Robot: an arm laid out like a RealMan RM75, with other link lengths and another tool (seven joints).
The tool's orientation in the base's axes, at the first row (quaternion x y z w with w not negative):
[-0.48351 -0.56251 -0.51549 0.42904]
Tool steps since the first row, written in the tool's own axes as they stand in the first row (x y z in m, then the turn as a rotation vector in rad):
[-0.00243 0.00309 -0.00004 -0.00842 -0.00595 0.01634]
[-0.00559 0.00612 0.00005 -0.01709 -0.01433 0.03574]
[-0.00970 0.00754 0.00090 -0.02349 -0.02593 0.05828]
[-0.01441 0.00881 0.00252 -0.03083 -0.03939 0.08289]
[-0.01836 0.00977 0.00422 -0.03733 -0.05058 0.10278]
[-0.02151 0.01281 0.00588 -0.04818 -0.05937 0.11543]
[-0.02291 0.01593 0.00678 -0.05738 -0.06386 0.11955]
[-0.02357 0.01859 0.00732 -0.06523 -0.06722 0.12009]
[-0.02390 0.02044 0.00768 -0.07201 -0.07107 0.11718]
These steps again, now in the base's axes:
[0.00345 -0.00028 -0.00187 -0.00423 0.01539 -0.01088]
[0.00696 -0.00051 -0.00448 -0.01076 0.03380 -0.02272]
[0.00904 -0.00008 -0.00836 -0.02079 0.05557 -0.03318]
[0.01110 0.00105 -0.01294 -0.03247 0.07929 -0.04507]
[0.01272 0.00234 -0.01683 -0.04213 0.09840 -0.05529]
[0.01626 0.00368 -0.01958 -0.04882 0.10988 -0.06866]
[0.01958 0.00443 -0.02053 -0.05167 0.11304 -0.07884]
[0.02232 0.00491 -0.02079 -0.05368 0.11277 -0.08715]
[0.02421 0.00523 -0.02085 -0.05641 0.10919 -0.09415]

